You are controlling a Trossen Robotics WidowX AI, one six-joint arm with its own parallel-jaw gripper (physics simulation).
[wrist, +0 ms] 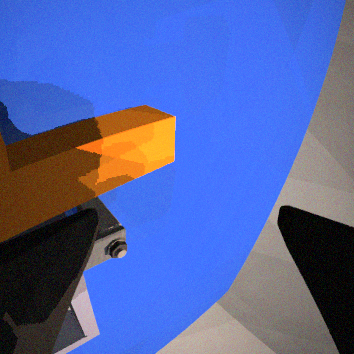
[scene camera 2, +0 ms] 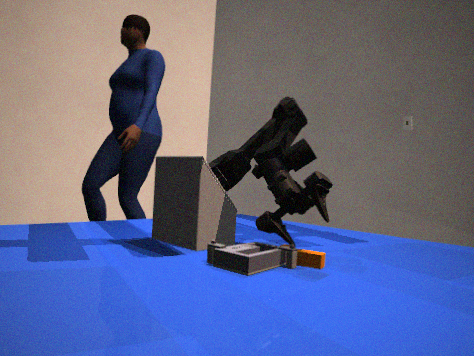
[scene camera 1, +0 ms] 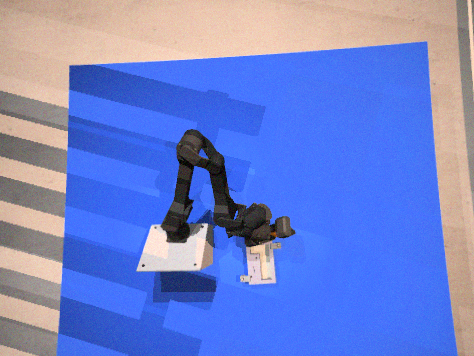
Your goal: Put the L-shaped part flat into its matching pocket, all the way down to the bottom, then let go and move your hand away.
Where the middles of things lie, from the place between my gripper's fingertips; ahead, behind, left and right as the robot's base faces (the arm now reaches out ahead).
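The orange L-shaped part [wrist: 55,170] is sitting 6 cm below my hand, and it's 4 cm behind it and 1 cm to the left of it.
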